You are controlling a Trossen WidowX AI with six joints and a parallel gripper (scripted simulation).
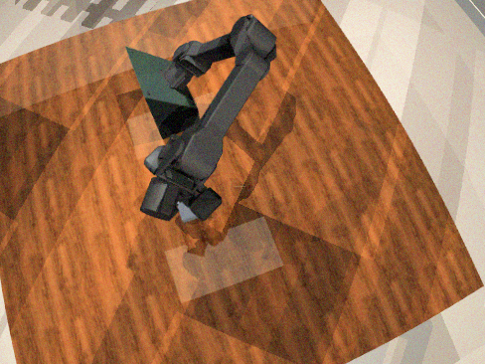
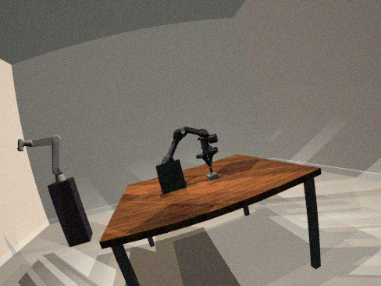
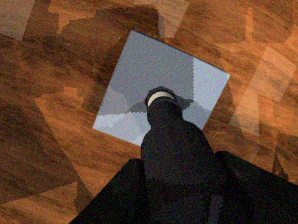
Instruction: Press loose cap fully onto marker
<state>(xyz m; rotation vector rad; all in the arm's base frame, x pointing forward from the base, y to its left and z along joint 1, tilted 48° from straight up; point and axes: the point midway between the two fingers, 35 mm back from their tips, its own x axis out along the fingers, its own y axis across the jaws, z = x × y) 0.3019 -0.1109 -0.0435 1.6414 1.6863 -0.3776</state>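
My gripper tip is now 100 mm above the holder block.
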